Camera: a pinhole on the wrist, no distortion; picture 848 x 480 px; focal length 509.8 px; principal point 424.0 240.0 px. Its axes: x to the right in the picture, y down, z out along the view. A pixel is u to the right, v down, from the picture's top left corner.
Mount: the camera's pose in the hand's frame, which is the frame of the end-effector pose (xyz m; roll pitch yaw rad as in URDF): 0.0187 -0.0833 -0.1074 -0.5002 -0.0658 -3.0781
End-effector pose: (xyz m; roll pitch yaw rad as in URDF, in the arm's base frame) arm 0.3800 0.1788 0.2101 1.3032 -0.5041 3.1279
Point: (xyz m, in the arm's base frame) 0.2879 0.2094 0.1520
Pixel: 302 63
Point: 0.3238 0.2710 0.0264
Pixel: 633 343
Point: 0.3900 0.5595 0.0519
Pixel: 581 147
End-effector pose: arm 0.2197 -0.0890 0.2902 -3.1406 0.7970 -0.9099
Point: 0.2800 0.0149 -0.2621
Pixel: 113 18
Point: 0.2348 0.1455 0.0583
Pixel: 433 73
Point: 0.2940 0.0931 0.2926
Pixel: 711 213
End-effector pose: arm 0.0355 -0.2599 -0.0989 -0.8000 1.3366 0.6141
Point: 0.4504 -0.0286 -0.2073
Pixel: 257 301
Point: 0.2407 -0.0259 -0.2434
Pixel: 177 72
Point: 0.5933 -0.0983 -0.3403
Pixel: 110 458
